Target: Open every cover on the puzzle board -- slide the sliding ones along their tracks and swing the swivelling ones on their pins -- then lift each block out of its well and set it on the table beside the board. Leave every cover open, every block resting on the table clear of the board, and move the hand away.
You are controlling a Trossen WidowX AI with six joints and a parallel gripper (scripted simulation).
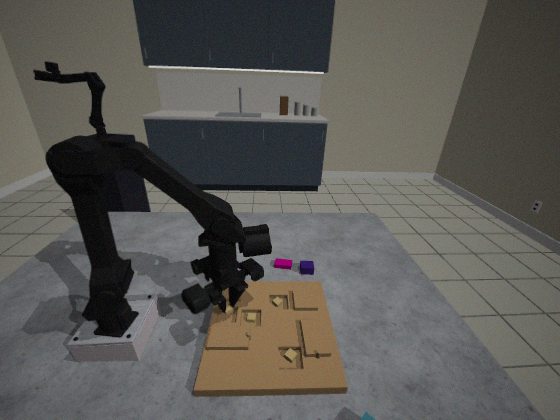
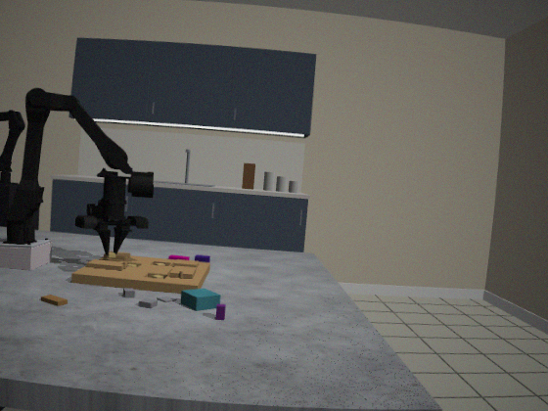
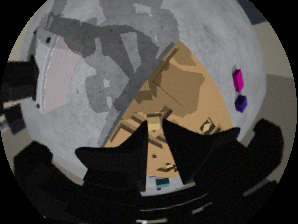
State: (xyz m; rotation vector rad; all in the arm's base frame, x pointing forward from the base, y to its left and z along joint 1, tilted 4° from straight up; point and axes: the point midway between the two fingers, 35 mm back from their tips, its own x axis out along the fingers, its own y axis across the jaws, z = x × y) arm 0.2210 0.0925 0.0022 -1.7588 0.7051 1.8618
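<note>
The tan puzzle board is 100 mm ahead of my gripper tip, 20 mm below it and 10 mm to the left of it. Round my gripper tip: purple block 230 mm to the left, 190 mm ahead, 30 mm below; magenta block 240 mm to the left, 110 mm ahead, 30 mm below; orange block 340 mm to the right, 40 mm below, 40 mm ahead.
</note>
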